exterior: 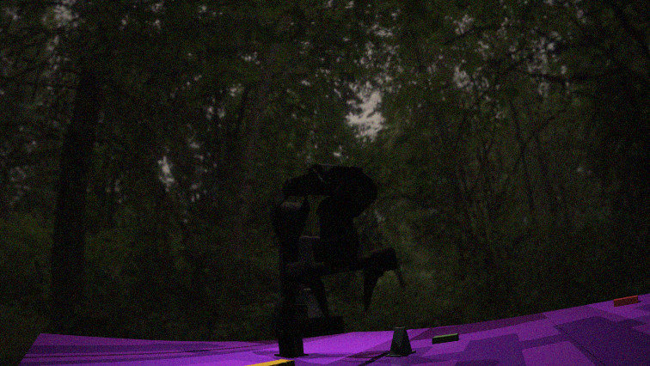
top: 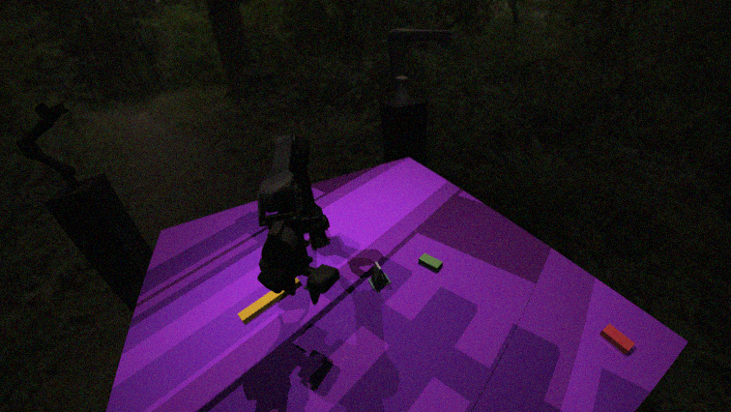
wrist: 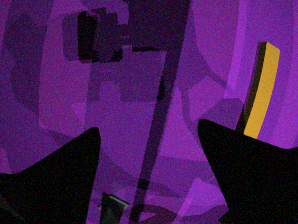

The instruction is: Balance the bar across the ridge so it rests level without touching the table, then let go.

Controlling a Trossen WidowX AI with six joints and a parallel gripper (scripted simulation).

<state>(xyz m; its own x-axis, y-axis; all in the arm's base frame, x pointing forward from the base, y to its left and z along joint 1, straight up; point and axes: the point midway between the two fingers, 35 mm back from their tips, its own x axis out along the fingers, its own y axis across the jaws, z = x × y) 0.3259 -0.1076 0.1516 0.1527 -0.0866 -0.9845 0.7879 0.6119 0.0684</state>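
My gripper tip is now 140 mm past the yellow bar, 90 mm to the left of it and 110 mm above it. The rest, counted from my gripper tip: red block 410 mm ahead, 610 mm to the left, 110 mm below; then green block 50 mm behind, 380 mm to the left, 110 mm below.
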